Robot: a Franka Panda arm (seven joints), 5 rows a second.
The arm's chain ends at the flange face. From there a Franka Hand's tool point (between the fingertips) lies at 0.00 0.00 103.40 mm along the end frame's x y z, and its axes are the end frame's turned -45 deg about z.
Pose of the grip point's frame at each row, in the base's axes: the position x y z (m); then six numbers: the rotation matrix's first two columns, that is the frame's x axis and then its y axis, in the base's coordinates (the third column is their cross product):
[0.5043, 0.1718, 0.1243, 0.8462, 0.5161, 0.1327, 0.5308, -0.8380, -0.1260]
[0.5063, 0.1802, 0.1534, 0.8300, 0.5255, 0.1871, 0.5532, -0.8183, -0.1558]
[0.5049, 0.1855, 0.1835, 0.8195, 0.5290, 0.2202, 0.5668, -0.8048, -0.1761]
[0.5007, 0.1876, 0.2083, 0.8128, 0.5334, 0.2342, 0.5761, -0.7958, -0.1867]
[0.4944, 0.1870, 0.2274, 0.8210, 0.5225, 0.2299, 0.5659, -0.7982, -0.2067]
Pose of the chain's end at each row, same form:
[0.4995, 0.1535, 0.2259, 0.9737, -0.2276, 0.0047, -0.2230, -0.9575, -0.1829]
[0.4989, 0.1561, 0.2537, 0.9781, -0.2070, 0.0221, -0.1957, -0.9502, -0.2425]
[0.4962, 0.1577, 0.2827, 0.9803, -0.1950, 0.0312, -0.1787, -0.9431, -0.2802]
[0.4917, 0.1580, 0.3070, 0.9821, -0.1855, 0.0336, -0.1674, -0.9399, -0.2976]
[0.4866, 0.1560, 0.3257, 0.9807, -0.1949, 0.0164, -0.1804, -0.9339, -0.3087]

